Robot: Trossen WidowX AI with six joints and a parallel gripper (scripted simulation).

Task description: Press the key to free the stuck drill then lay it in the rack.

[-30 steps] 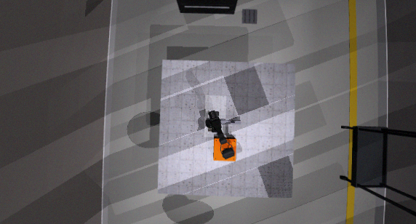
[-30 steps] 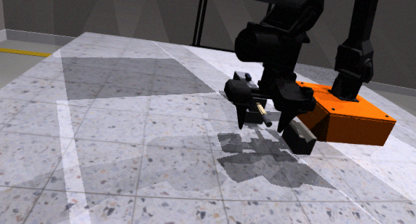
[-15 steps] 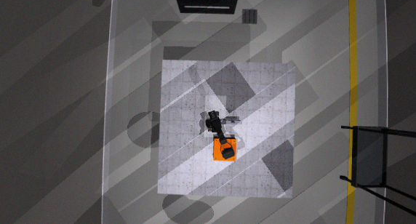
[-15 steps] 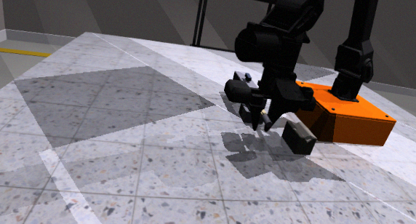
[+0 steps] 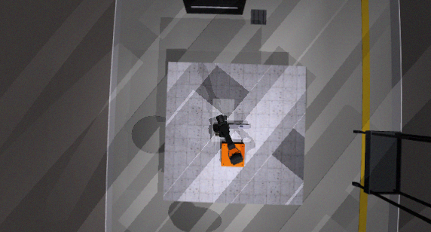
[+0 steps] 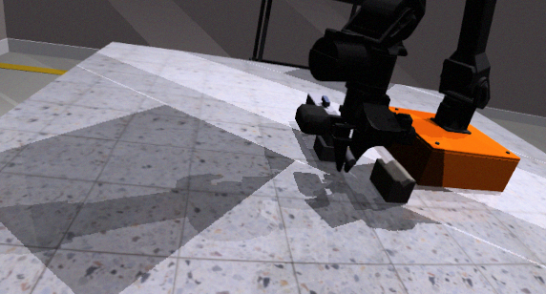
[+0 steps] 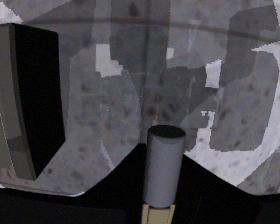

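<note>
My gripper tip is 4 cm to the left of the drill and 3 cm below it. Also, from my gripper tip: key: 1 cm behind, 16 cm to the right, 4 cm above; block housing: 1 cm behind, 14 cm to the right, 3 cm above; rack: 8 cm behind, 3 cm to the left, 1 cm above.
</note>
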